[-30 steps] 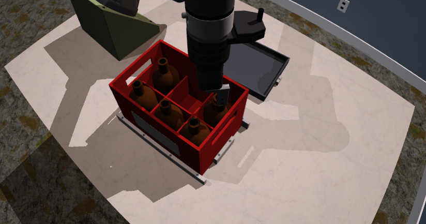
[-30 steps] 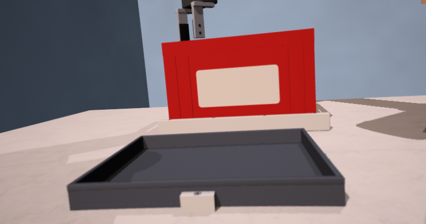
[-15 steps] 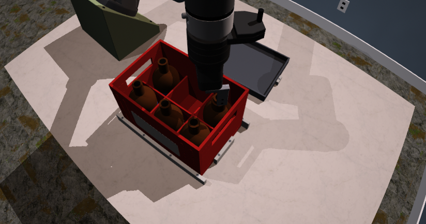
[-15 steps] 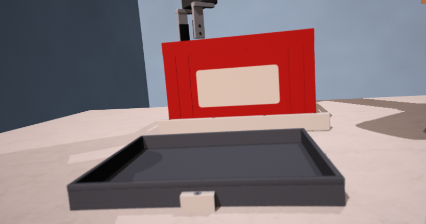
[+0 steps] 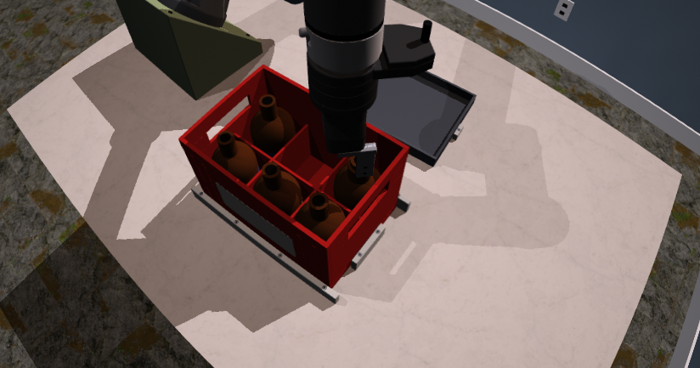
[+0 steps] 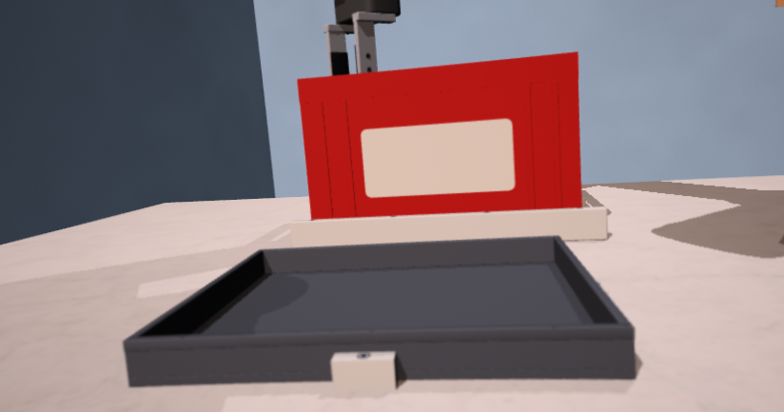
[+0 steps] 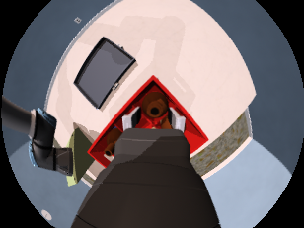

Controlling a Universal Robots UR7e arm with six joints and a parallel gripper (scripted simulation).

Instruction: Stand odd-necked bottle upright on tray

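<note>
Right now my hand is 100 mm above the bottle. Also, from my hand: dark grey tray: 100 mm behind, 240 mm to the left, 180 mm below; red crate: 80 mm behind, 50 mm to the right, 110 mm below.
</note>
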